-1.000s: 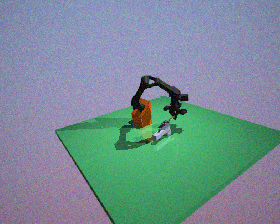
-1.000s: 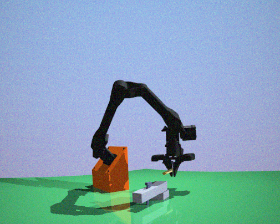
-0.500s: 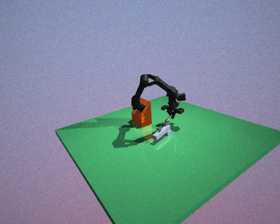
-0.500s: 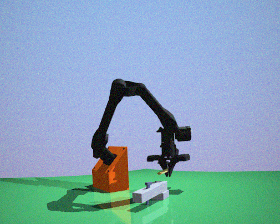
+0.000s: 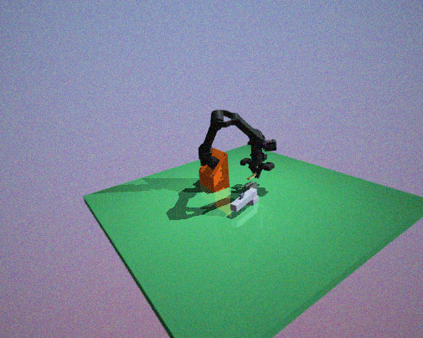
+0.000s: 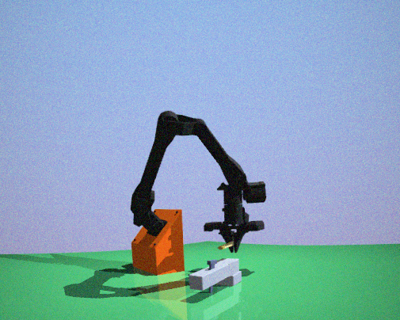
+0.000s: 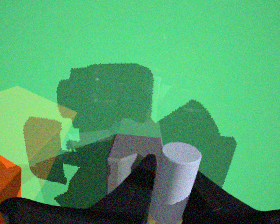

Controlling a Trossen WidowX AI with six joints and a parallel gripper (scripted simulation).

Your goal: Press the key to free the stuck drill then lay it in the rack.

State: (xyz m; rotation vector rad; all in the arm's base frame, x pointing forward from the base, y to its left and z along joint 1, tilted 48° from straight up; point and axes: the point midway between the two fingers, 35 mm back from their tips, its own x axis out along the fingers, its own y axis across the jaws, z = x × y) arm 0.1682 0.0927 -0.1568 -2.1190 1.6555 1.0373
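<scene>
The drill is 30 mm to the right of my gripper tip, 30 mm above it and 10 mm ahead of it. Round my gripper tip: pale grey block (180 mm to the right, 140 mm ahead, 20 mm below); slim blue-grey key (200 mm to the right, 150 mm ahead, 10 mm below).
</scene>
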